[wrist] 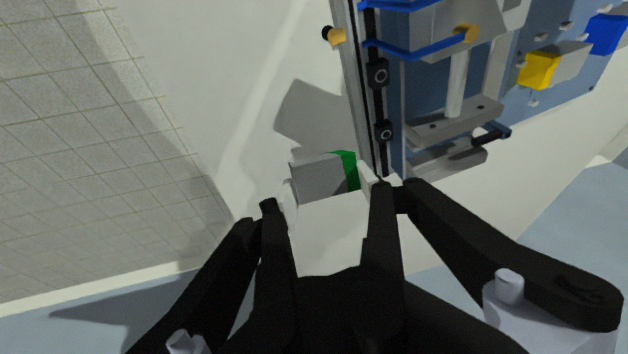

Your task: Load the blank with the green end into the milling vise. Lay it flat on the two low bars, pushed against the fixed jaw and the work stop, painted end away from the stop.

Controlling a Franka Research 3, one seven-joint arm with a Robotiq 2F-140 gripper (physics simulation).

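Note:
The blank with the green end (322, 176) is held between the fingertips, its green end toward the vise side and its plain grey end toward the left finger. My gripper (326, 182) is shut on it, over the pale surface just left of the vise's side rail. The milling vise (455, 122) shows at upper right, with a grey block joined by a round rod to a grey crosspiece. Another grey piece (445, 161) lies below that crosspiece. The low bars and the seating faces cannot be told apart clearly. A black rod on a blue bracket (492, 137) is at the vise's lower right.
A side rail (351, 75) with a brass fitting (336, 36) runs along the vise's left. Blue hoses (422, 52) cross its top. A blue pegged plate (542, 107) at right bears a yellow-ended blank (540, 70) and a blue-ended blank (605, 35). A tiled area lies at left.

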